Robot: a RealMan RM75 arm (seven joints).
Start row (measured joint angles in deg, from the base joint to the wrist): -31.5, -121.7, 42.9, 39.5, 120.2, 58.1, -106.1
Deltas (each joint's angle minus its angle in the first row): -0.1, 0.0, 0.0, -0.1, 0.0, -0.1, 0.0; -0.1, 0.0, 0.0, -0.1, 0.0, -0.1, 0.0; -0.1, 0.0, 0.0, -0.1, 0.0, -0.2, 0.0; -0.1, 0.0, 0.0, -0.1, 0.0, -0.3, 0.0; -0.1, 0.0, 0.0, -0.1, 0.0, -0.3, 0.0; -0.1, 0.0, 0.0, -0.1, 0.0, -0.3, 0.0; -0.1, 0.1, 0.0, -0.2, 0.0, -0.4, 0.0; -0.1, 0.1, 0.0, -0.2, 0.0, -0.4, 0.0; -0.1, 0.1, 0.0, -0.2, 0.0, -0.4, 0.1; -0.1, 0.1, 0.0, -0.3, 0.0, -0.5, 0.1; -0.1, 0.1, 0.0, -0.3, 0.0, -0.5, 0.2; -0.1, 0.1, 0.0, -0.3, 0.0, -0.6, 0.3; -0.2, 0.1, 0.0, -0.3, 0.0, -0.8, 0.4; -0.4, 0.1, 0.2, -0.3, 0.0, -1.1, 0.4; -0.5, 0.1, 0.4, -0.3, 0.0, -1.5, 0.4; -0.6, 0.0, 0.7, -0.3, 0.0, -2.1, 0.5; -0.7, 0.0, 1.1, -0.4, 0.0, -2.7, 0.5; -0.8, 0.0, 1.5, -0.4, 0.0, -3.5, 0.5
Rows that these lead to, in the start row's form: -31.6, -121.7, 42.9, 39.4, 120.2, 58.0, -106.1; -31.6, -121.7, 42.9, 39.4, 120.2, 58.0, -106.1; -31.6, -121.7, 42.9, 39.4, 120.2, 57.9, -106.1; -31.6, -121.7, 42.9, 39.4, 120.2, 57.8, -106.1; -31.6, -121.7, 42.9, 39.4, 120.2, 57.8, -106.1; -31.6, -121.7, 42.9, 39.4, 120.2, 57.8, -106.1; -31.6, -121.6, 42.9, 39.3, 120.2, 57.7, -106.1; -31.6, -121.6, 42.9, 39.3, 120.2, 57.7, -106.1; -31.6, -121.6, 42.9, 39.3, 120.2, 57.7, -106.0; -31.6, -121.6, 42.9, 39.2, 120.2, 57.6, -106.0; -31.6, -121.6, 42.9, 39.2, 120.2, 57.6, -105.9; -31.6, -121.6, 42.9, 39.2, 120.2, 57.5, -105.8; -31.7, -121.6, 42.9, 39.2, 120.2, 57.3, -105.7; -31.9, -121.6, 43.1, 39.2, 120.2, 57.0, -105.7; -32.0, -121.6, 43.3, 39.2, 120.2, 56.6, -105.7; -32.1, -121.7, 43.6, 39.2, 120.2, 56.0, -105.6; -32.2, -121.7, 44.0, 39.1, 120.2, 55.4, -105.6; -32.3, -121.7, 44.4, 39.1, 120.2, 54.6, -105.6
